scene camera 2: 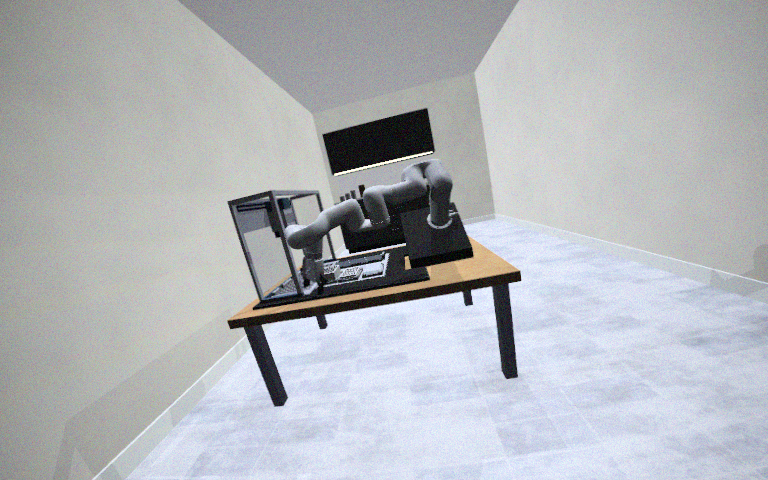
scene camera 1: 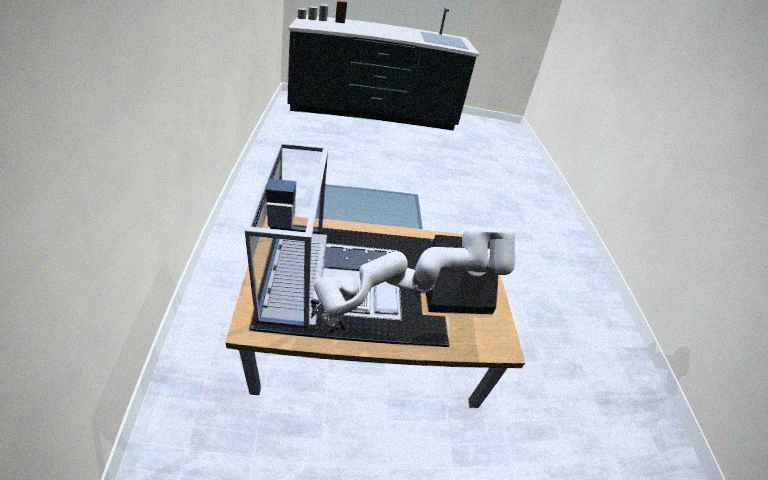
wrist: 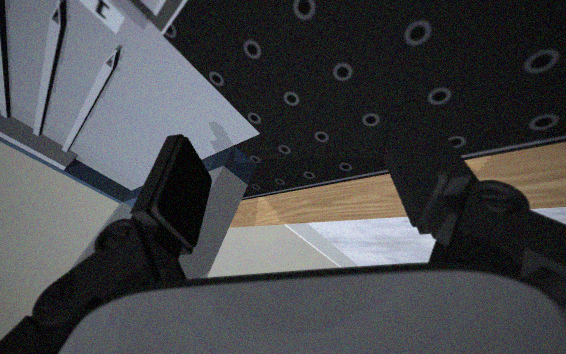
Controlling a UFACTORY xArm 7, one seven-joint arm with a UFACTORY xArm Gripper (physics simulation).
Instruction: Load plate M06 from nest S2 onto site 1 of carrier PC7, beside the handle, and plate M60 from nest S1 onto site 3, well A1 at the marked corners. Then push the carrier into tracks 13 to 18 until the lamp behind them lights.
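Frame: origin at the arm's base, x ahead, y left, z up, level; metres.
Seen in the pictures: gripper, fingertip midpoint: [scene camera 2: 313, 290] [scene camera 1: 321, 323] [wrist: 290, 145]; arm's base, link origin: [scene camera 2: 439, 220].
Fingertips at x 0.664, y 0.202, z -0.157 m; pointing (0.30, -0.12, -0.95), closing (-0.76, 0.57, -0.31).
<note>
Pixels of each thing's top centre, then the offset from my fingertips to it. "pt": a spot on its surface instead. Level surfaces: height alone.
- dark flat panel, top centre: [scene camera 1: 359, 256] [scene camera 2: 357, 258] dx -0.182, dy -0.370, dz +0.015 m
- dark box unit, surface spot: [scene camera 1: 280, 204] pt dx +0.165, dy -0.253, dz +0.387 m
- perforated black mat, surface height: dz -0.015 m
- wooden table's, surface height: dz -0.029 m
My gripper [scene camera 1: 326, 318] [scene camera 2: 313, 282] [wrist: 290, 145] is open and empty, low over the front left of the black mat, beside the front post of the frame. The light grey grooved track deck [scene camera 1: 289, 277] [wrist: 150, 95] lies inside the frame. Pale plates sit in nests right of the gripper: one [scene camera 1: 386, 298] [scene camera 2: 372, 268] at the right, a gridded one [scene camera 2: 351, 272] beside it, and another [scene camera 2: 330, 270] close to the gripper, partly hidden by the arm in scene camera 1. A dark flat panel [scene camera 1: 346, 257] lies behind them. Plate, nest and carrier markings are unreadable; I cannot identify carrier PC7 or the lamp.
The open metal frame [scene camera 1: 307, 277] [scene camera 2: 287, 254] stands at the table's left; its front post [wrist: 222, 207] passes close to the left finger. A dark box unit [scene camera 1: 280, 204] hangs in the frame. The perforated black mat [scene camera 1: 396, 335] [wrist: 395, 75] reaches the wooden table's [scene camera 1: 481, 345] front edge area.
</note>
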